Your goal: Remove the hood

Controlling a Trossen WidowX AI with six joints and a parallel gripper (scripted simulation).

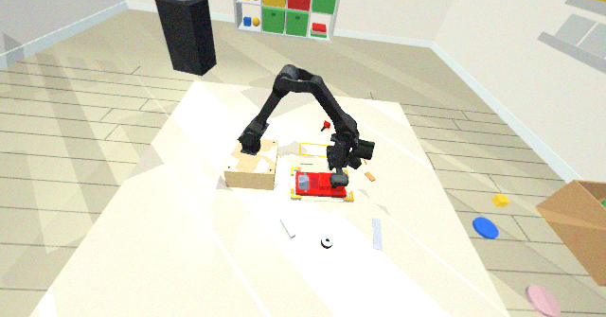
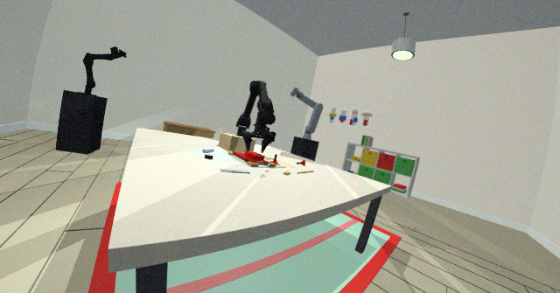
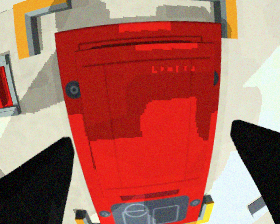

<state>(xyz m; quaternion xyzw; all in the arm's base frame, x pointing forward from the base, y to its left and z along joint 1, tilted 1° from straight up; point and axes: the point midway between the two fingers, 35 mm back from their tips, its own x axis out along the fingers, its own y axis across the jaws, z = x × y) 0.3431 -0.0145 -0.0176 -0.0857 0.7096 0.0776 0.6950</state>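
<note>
Now: gripper tip 20 mm above the red hood. Round my gripper tip: wooden stick (120 mm ahead, 270 mm to the left, 50 mm below); brown block (170 mm ahead, 110 mm to the left, 50 mm below).
</note>
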